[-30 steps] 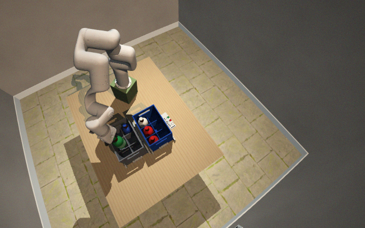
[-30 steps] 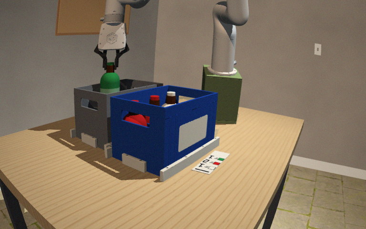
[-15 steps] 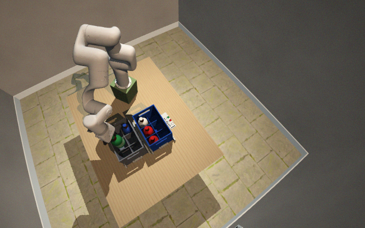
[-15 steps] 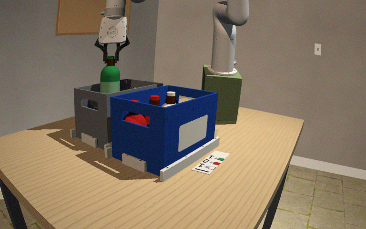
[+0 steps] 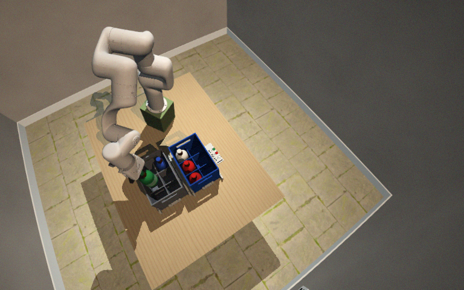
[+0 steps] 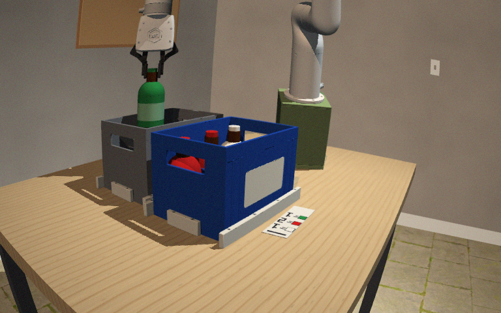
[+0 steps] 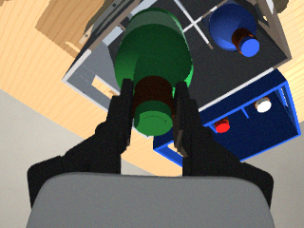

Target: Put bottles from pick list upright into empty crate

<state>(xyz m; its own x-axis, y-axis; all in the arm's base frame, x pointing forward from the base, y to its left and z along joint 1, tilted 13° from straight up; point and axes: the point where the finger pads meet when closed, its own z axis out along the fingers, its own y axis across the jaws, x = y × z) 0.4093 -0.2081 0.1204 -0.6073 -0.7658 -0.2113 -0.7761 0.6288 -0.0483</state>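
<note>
My hand is 7 cm above the green-label bottle. The rest, counted from my hand: red bottle: 1 cm behind, 22 cm to the left, 21 cm below; then grey crate: 4 cm to the left, 21 cm below; then blue-label bottle: 10 cm behind, 8 cm to the left, 21 cm below.
</note>
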